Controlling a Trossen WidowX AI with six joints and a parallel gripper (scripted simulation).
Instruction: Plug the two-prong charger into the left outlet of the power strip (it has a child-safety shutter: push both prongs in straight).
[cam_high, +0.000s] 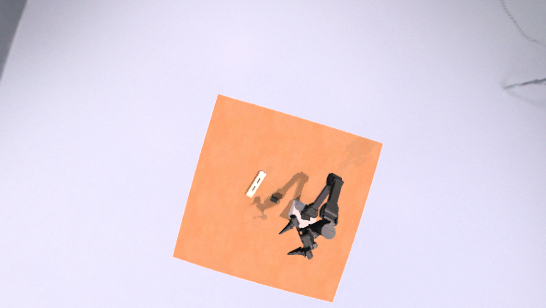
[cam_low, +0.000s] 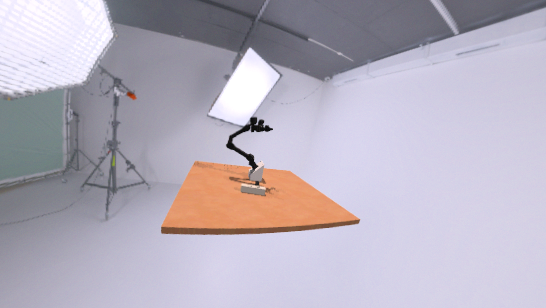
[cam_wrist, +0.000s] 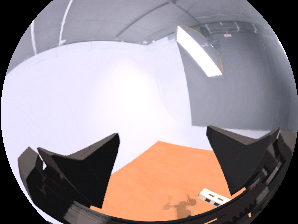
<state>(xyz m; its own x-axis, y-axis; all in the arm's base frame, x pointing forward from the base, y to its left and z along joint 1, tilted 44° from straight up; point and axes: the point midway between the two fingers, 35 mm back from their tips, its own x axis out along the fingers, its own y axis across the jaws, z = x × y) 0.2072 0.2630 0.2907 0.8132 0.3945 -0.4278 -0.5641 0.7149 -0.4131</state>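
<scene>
My gripper tip is now 510 mm above the grey charger, 60 mm short of it and 50 mm to the left of it.
</scene>
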